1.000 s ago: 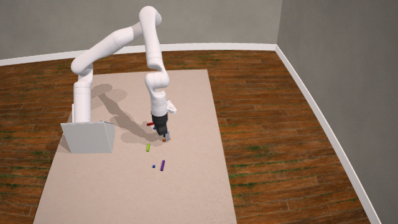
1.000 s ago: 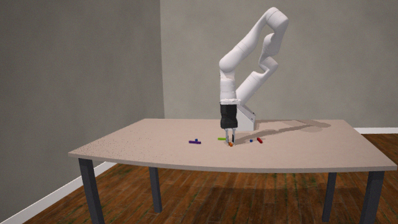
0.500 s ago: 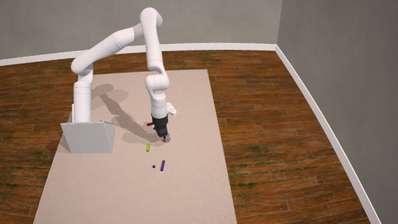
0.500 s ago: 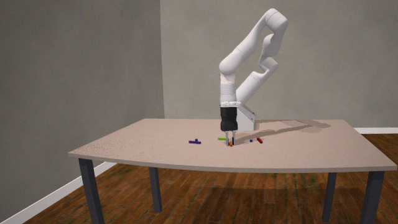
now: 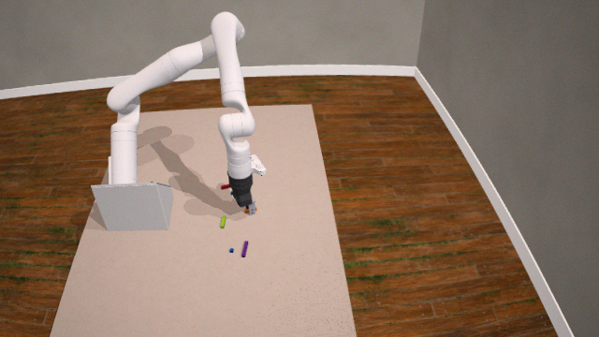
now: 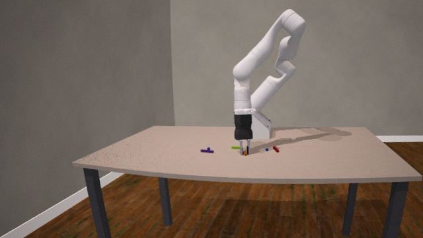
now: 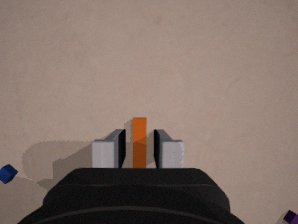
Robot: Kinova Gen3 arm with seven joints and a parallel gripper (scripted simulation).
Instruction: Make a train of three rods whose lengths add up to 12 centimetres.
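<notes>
The orange rod lies 1 cm below my hand. Also, from my hand: purple rod: 17 cm to the right, 1 cm below; then lime rod: 9 cm behind, 6 cm to the right, 1 cm below; then red rod: 12 cm to the left, 8 cm behind, 1 cm below.
</notes>
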